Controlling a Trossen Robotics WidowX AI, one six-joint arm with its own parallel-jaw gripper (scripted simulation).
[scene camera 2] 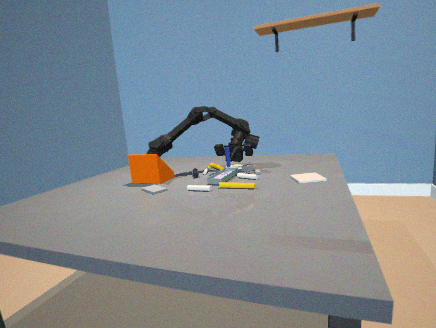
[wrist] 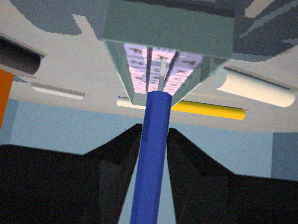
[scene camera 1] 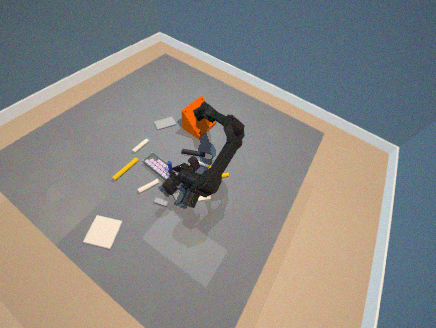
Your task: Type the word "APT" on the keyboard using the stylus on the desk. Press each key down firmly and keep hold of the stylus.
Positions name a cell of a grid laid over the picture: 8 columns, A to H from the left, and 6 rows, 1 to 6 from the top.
Scene:
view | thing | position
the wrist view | my gripper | E4
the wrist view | yellow bar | F3
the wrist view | keyboard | F2
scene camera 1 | white square pad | B5

